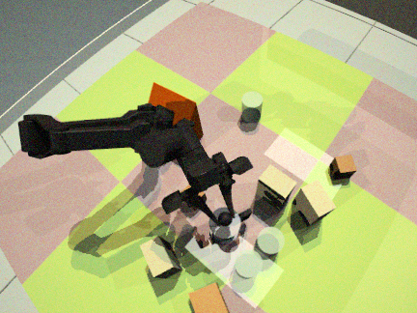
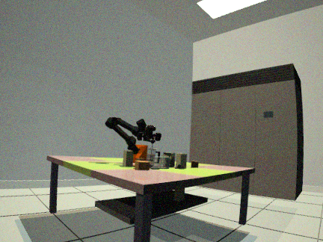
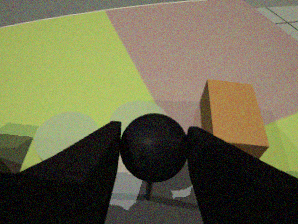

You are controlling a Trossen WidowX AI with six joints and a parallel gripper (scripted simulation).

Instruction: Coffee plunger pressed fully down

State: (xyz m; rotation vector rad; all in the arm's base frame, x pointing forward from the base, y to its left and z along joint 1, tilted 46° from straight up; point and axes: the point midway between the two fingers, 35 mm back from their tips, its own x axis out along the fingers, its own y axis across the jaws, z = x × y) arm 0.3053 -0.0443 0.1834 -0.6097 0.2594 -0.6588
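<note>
Right now the coffee press is 10 mm behind my gripper tip, 20 mm to the left of it and 90 mm below it.
</note>
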